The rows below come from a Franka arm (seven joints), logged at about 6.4 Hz.
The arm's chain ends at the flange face. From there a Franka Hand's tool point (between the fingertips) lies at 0.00 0.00 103.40 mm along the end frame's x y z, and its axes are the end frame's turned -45 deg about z.
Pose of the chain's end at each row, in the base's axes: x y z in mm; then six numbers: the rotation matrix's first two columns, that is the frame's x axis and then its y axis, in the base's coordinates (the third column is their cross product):
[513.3 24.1 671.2 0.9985 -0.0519 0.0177 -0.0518 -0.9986 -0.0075]
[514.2 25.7 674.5 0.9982 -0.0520 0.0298 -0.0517 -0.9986 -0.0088]
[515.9 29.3 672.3 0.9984 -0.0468 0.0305 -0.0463 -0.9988 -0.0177]
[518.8 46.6 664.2 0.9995 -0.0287 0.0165 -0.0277 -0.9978 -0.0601]
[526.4 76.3 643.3 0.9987 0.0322 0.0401 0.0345 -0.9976 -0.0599]
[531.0 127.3 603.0 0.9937 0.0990 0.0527 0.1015 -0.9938 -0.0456]
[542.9 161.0 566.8 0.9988 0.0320 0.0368 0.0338 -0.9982 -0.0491]
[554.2 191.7 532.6 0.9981 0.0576 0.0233 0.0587 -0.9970 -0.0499]
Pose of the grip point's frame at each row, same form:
[515.2 24.8 567.8 0.7427 0.6694 0.0178 0.6694 -0.7428 0.0072]
[517.3 26.4 571.2 0.7424 0.6693 0.0273 0.6693 -0.7429 0.0148]
[519.1 31.0 569.0 0.7387 0.6732 0.0341 0.6732 -0.7394 0.0091]
[520.7 52.8 561.0 0.7263 0.6853 0.0542 0.6872 -0.7258 -0.0308]
[530.3 82.6 540.2 0.6818 0.7282 0.0707 0.7306 -0.6826 -0.0140]
[535.9 132.5 499.8 0.6309 0.7727 0.0695 0.7744 -0.6327 0.0050]
[546.5 166.2 463.6 0.6824 0.7285 0.0607 0.7302 -0.6832 -0.0087]
[556.3 197.0 429.4 0.6643 0.7457 0.0518 0.7473 -0.6643 -0.0188]

